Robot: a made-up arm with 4 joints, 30 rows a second.
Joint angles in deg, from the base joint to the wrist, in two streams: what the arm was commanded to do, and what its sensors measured. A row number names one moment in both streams.
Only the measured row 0 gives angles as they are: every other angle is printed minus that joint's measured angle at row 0.
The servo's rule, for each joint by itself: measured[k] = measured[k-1] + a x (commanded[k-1-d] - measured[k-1]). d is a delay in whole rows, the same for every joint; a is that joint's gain. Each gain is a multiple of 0.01, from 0.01 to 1. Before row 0 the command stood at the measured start. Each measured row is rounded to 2 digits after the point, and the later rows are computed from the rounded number. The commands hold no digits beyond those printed.
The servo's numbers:
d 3
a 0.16 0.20 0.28 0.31
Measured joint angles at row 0:
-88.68 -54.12 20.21 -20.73
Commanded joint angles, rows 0 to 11:
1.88 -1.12 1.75 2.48
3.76 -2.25 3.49 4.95
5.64 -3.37 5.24 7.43
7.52 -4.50 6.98 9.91
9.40 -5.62 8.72 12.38
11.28 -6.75 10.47 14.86
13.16 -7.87 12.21 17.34
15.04 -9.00 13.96 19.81
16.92 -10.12 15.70 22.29
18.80 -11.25 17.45 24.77
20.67 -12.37 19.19 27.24
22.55 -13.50 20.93 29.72
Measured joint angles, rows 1 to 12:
0.00 0.00 0.00 0.00
0.00 0.00 0.00 0.00
0.00 0.00 0.00 0.00
0.30 -0.22 0.49 0.77
0.85 -0.63 1.33 2.07
1.62 -1.18 2.42 3.73
2.56 -1.84 3.70 5.65
3.65 -2.60 5.11 7.74
4.87 -3.43 6.61 9.95
6.20 -4.32 8.18 12.24
7.61 -5.26 9.80 14.59
9.10 -6.23 11.45 16.98

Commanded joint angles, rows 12 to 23:
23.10 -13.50 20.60 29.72
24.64 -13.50 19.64 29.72
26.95 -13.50 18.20 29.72
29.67 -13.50 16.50 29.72
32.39 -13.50 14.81 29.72
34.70 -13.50 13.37 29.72
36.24 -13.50 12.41 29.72
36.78 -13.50 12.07 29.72
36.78 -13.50 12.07 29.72
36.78 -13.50 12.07 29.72
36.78 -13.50 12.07 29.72
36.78 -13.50 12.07 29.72
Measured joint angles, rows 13 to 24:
10.65 -7.23 13.13 19.39
12.25 -8.26 14.83 21.82
13.90 -9.31 16.54 24.27
15.37 -10.15 17.68 25.96
16.85 -10.82 18.23 27.13
18.47 -11.36 18.22 27.93
20.26 -11.79 17.74 28.48
22.20 -12.13 16.92 28.86
24.20 -12.40 15.93 29.13
26.13 -12.62 14.94 29.31
27.83 -12.80 14.14 29.44
29.26 -12.94 13.56 29.53

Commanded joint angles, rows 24 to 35:
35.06 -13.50 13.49 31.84
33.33 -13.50 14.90 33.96
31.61 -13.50 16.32 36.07
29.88 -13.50 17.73 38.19
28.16 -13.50 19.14 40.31
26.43 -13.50 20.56 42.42
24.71 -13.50 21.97 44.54
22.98 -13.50 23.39 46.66
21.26 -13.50 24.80 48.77
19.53 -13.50 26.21 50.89
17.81 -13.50 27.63 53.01
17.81 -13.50 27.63 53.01
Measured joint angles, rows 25 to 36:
30.46 -13.05 13.14 29.59
31.47 -13.14 12.84 29.63
32.32 -13.21 12.62 29.66
32.76 -13.27 12.86 30.34
32.85 -13.32 13.43 31.46
32.65 -13.36 14.24 32.89
32.21 -13.39 15.22 34.53
31.56 -13.41 16.32 36.32
30.74 -13.43 17.51 38.21
29.78 -13.44 18.76 40.17
28.69 -13.45 20.06 42.18
27.50 -13.46 21.39 44.22

